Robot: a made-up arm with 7 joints. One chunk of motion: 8 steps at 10 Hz.
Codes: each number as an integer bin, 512 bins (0 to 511) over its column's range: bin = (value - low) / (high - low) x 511, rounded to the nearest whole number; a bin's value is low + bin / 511 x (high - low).
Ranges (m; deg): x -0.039..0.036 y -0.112..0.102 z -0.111..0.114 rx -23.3..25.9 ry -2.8..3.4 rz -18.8..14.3
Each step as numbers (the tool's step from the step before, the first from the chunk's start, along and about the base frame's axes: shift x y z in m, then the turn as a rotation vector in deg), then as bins.
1 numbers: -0.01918 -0.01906 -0.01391 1.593 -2.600 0.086
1 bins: 135 222 221 259 16 292
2 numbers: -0.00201 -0.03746 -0.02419 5.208 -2.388 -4.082
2 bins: 252 178 197 296 34 227
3 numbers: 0.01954 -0.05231 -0.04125 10.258 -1.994 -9.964
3 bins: 399 143 158 349 66 136
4 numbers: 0.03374 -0.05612 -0.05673 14.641 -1.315 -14.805
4 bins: 496 133 123 394 122 62
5 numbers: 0.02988 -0.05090 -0.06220 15.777 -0.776 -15.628
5 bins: 469 146 111 406 167 49
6 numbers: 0.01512 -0.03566 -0.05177 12.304 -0.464 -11.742
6 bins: 369 182 135 370 193 109
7 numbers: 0.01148 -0.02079 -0.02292 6.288 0.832 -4.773
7 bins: 344 218 200 307 299 217
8 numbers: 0.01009 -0.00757 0.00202 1.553 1.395 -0.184
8 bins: 334 249 257 258 346 287
